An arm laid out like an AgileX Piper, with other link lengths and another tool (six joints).
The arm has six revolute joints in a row. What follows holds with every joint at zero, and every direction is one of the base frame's. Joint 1 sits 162.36 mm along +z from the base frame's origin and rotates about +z. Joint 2 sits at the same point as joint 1 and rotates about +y. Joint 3 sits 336.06 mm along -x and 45.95 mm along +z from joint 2 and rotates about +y. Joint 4 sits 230.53 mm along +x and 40.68 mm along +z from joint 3 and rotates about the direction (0.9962, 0, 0.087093). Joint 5 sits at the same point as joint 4 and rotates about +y. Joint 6 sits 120.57 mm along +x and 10.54 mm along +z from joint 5 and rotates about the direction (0.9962, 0, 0.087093). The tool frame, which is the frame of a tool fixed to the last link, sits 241.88 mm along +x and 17.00 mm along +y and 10.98 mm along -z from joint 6; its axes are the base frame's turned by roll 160.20, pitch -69.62 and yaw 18.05 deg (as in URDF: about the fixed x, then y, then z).
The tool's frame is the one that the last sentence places.
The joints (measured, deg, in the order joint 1, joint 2, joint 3, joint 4, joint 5, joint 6), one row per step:
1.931, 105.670, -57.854, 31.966, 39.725, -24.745
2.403, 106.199, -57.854, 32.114, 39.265, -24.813
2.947, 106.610, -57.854, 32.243, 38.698, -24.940
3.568, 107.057, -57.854, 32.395, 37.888, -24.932
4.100, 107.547, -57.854, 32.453, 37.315, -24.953
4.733, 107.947, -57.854, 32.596, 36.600, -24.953
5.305, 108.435, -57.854, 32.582, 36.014, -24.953
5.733, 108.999, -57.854, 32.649, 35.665, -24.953
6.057, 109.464, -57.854, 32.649, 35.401, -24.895
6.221, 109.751, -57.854, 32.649, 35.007, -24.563
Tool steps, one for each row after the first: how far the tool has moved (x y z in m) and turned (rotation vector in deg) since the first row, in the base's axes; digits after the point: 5 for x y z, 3 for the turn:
0.00015, 0.00240, -0.00321, -0.076, 0.113, 0.255
0.00101, 0.00493, -0.00578, -0.211, -0.004, 0.608
0.00302, 0.00759, -0.00859, -0.388, -0.249, 0.804
0.00354, 0.00981, -0.01179, -0.565, -0.261, 1.096
0.00499, 0.01274, -0.01430, -0.721, -0.477, 1.355
0.00530, 0.01495, -0.01763, -0.953, -0.502, 1.716
0.00443, 0.01700, -0.02127, -1.062, -0.242, 1.968
0.00356, 0.01838, -0.02435, -1.174, 0.008, 2.142
0.00457, 0.01871, -0.02625, -1.265, 0.062, 1.853

